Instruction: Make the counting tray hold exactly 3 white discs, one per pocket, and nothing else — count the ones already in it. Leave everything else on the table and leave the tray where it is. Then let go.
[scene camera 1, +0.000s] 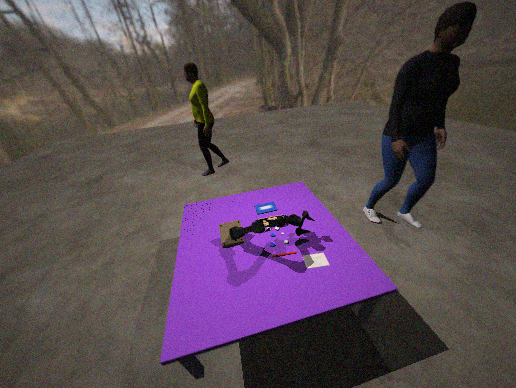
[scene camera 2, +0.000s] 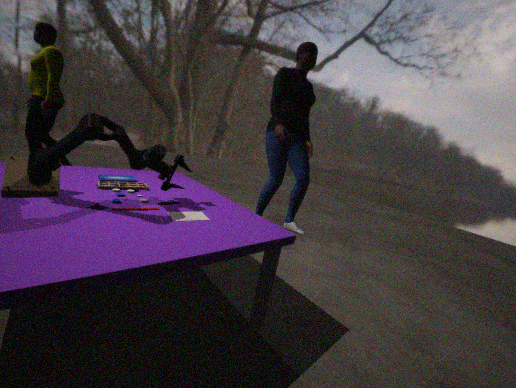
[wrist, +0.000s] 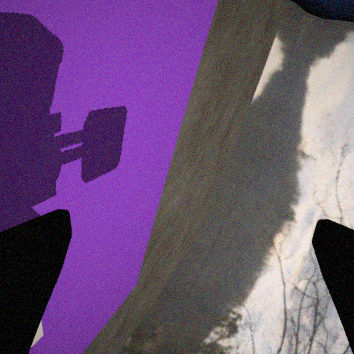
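The counting tray (scene camera 2: 123, 186), tan with small pockets, lies on the purple table in scene view 2; the arm covers most of it in scene view 1. Its pocket contents are too small to tell. Loose white discs lie in front of it, among them one (scene camera 1: 286, 241) (scene camera 2: 143, 201) near the red stick and another (scene camera 1: 277, 228) (scene camera 2: 131, 190) close to the tray. Blue discs, one (scene camera 1: 272, 245) (scene camera 2: 117, 201) nearest the stick and one (scene camera 1: 273, 235) (scene camera 2: 120, 194) farther back, lie beside them. My gripper (scene camera 1: 305, 224) (scene camera 2: 185, 179) (wrist: 196, 229) is wide open and empty, raised above the table, away from the tray.
A red stick (scene camera 1: 285, 254) (scene camera 2: 135, 208) lies in front of the discs. A white square (scene camera 1: 318, 260) (scene camera 2: 195, 216) lies to its right. A blue rectangular item (scene camera 1: 258, 209) (scene camera 2: 117, 178) lies behind the tray. The purple table's (scene camera 1: 280, 295) edge shows in the wrist view. Two people stand beyond.
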